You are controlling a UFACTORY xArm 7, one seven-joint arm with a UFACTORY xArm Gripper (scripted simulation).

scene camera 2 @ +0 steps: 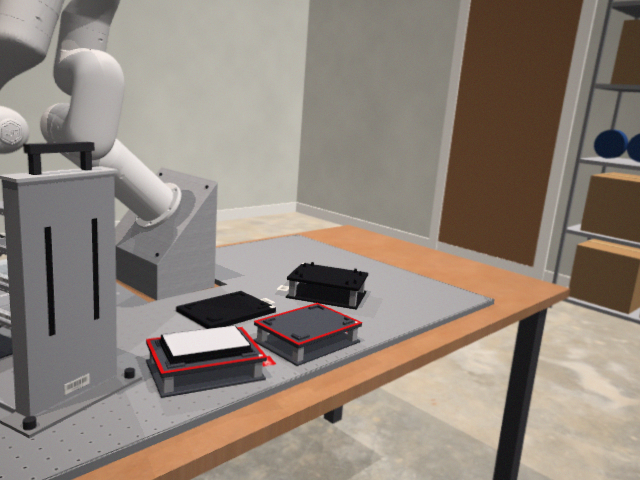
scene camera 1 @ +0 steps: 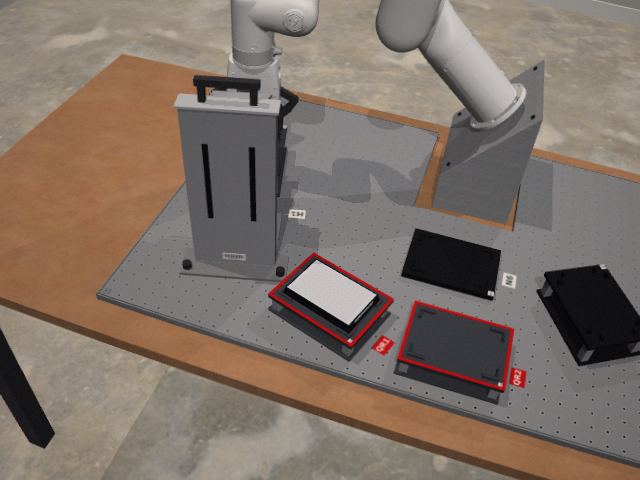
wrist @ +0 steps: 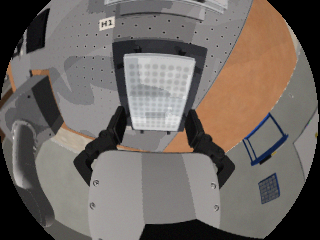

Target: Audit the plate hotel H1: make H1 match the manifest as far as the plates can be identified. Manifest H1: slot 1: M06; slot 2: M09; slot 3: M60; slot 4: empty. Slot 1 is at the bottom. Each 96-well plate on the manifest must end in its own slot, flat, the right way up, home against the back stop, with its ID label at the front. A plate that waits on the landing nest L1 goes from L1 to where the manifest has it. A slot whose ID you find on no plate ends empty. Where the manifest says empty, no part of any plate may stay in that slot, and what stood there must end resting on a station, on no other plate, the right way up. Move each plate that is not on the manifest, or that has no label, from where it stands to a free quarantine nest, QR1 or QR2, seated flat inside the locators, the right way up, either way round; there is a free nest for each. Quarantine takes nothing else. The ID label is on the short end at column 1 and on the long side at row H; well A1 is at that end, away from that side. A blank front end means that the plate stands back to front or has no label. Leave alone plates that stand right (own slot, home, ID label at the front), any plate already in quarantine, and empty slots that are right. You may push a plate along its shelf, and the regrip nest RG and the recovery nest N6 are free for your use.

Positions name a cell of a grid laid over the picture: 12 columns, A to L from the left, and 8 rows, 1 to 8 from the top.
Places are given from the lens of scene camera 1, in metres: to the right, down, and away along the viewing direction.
plate hotel H1 (scene camera 1: E3): -0.13, -0.15, 0.89
